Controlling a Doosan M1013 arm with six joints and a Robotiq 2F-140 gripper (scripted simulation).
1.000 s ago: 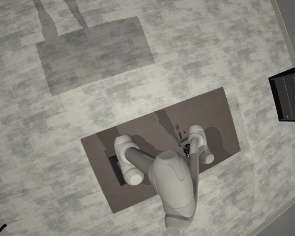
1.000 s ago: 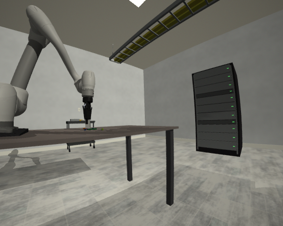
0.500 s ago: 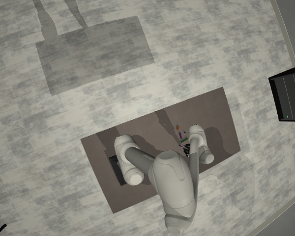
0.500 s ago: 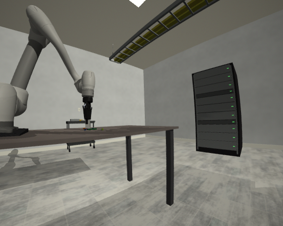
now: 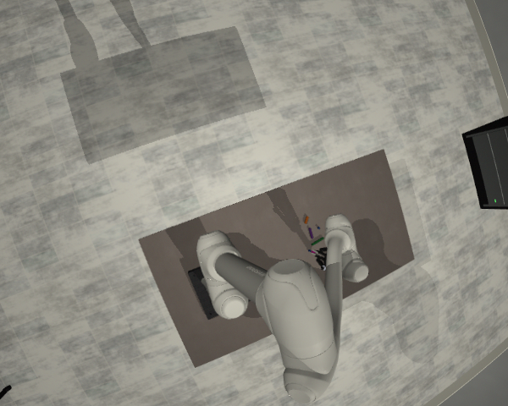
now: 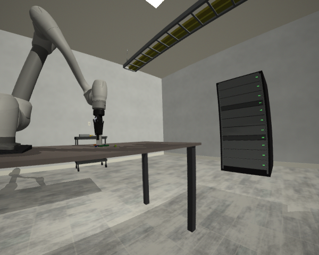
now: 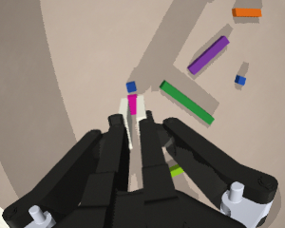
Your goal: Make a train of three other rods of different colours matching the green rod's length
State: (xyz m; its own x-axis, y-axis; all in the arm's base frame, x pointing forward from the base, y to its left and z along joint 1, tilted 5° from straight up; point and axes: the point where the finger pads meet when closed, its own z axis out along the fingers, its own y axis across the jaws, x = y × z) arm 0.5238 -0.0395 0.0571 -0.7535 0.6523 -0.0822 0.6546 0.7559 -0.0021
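Now: hand 3 cm above the magenta rod. Also, from my hand: lime rod 10 cm ahead, 5 cm to the right, 4 cm below; then purple rod 10 cm to the left, 4 cm below, 3 cm ahead; then green rod 5 cm ahead, 4 cm to the left, 4 cm below.
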